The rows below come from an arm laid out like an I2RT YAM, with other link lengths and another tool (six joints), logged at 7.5 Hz.
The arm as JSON. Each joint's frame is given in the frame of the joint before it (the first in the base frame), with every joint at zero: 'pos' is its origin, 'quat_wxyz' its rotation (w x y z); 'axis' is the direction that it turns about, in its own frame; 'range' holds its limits. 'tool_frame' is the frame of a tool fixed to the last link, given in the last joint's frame.
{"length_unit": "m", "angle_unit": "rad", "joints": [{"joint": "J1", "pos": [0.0, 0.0, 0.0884], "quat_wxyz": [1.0, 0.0, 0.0, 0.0], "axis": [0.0, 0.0, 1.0], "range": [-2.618, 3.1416]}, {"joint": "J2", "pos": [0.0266, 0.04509, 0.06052], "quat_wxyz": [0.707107, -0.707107, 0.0, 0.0], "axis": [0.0, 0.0, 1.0], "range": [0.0, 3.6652]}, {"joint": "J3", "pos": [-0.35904, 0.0, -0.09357], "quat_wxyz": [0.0, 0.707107, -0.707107, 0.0], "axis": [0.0, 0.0, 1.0], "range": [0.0, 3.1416]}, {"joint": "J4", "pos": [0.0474, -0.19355, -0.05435], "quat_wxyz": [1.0, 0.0, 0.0, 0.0], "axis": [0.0, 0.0, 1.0], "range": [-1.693, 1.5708]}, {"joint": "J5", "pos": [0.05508, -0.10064, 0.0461], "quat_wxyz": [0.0, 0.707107, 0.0, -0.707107], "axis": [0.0, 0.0, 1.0], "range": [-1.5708, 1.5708]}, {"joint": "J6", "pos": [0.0, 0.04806, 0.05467], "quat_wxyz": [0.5, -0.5, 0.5, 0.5], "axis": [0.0, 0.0, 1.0], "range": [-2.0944, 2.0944]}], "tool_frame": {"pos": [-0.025, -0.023, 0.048], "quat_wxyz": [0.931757, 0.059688, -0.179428, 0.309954]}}
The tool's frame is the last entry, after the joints.
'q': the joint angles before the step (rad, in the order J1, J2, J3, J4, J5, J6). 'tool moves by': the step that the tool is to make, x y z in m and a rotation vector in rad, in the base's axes. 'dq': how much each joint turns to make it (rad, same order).
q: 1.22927 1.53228 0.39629 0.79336 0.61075 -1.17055
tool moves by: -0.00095 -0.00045 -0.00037 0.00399 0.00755 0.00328
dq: 0.00048 -0.00441 -0.00016 -0.00790 -0.00549 0.00854
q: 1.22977 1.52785 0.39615 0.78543 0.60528 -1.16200
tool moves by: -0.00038 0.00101 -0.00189 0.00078 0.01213 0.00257
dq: -0.00034 0.00342 0.00323 -0.00999 -0.00675 0.01210
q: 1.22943 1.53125 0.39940 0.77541 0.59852 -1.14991
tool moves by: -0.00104 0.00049 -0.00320 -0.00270 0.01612 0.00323
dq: 0.00076 0.00365 0.00096 -0.01368 -0.00740 0.01505
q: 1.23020 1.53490 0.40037 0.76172 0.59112 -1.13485
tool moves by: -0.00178 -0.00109 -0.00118 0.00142 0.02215 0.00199
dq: -0.00002 -0.01022 0.00895 -0.03789 -0.00983 0.02288
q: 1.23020 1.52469 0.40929 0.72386 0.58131 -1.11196
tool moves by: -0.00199 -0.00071 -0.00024 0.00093 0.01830 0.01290
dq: -0.00046 -0.01196 0.00750 -0.03179 -0.01912 0.01310
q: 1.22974 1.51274 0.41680 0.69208 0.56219 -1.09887
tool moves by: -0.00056 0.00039 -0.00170 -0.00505 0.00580 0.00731
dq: 0.00010 0.00272 -0.00105 -0.00331 -0.00812 0.00072
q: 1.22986 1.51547 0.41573 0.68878 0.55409 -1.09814
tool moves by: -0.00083 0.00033 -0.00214 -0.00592 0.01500 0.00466
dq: -0.00043 0.00085 0.00587 -0.02115 -0.00960 0.01059
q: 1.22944 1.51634 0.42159 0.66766 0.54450 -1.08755
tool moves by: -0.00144 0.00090 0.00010 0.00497 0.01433 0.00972
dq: 0.00080 -0.00520 0.00743 -0.01873 -0.01444 0.01171
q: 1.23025 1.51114 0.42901 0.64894 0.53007 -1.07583
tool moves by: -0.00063 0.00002 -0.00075 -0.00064 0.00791 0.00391
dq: -0.00030 -0.00120 0.00203 -0.00926 -0.00688 0.00553
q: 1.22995 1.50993 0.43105 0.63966 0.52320 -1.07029
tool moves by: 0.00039 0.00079 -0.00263 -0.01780 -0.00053 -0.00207
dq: 0.00180 0.01025 0.00283 -0.00679 0.00627 -0.00478
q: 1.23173 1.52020 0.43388 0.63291 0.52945 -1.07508
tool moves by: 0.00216 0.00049 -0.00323 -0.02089 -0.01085 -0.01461
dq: 0.00000 0.01841 -0.00203 0.00970 0.02071 -0.01042
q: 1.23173 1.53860 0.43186 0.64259 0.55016 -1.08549
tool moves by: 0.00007 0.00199 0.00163 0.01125 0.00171 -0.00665
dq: 0.00262 0.00056 0.00824 -0.00313 0.00592 0.01048
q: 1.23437 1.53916 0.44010 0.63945 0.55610 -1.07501
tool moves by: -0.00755 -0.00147 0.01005 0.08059 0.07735 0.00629
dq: -0.00031 -0.06254 0.04148 -0.10421 -0.05016 0.10013
